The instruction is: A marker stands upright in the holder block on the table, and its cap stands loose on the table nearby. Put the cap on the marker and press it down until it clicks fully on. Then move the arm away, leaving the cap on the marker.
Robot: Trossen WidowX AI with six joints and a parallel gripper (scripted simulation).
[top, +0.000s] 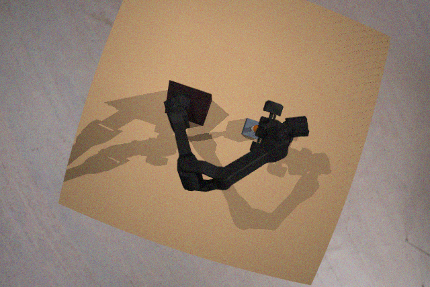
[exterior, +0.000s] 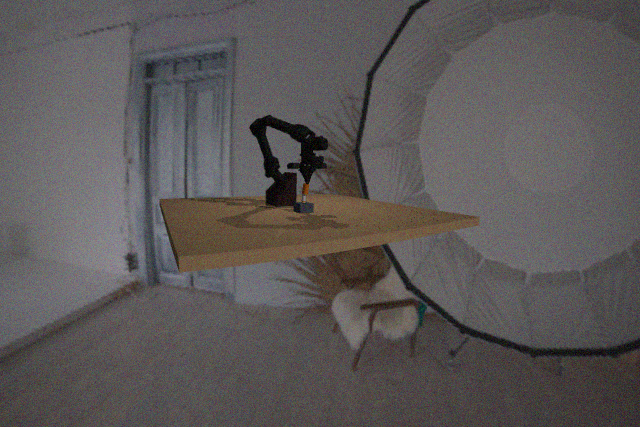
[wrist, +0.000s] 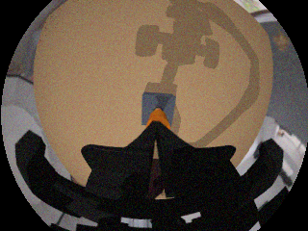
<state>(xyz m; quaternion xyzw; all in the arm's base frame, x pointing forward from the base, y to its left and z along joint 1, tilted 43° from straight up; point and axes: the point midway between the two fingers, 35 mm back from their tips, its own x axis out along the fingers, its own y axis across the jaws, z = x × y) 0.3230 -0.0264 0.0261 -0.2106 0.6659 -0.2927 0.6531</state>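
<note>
Now: the orange cap 1 cm behind my gripper tip and 2 cm below it. Also, from my gripper tip: grey holder block (2 cm behind, 1 cm to the right, 11 cm below).
</note>
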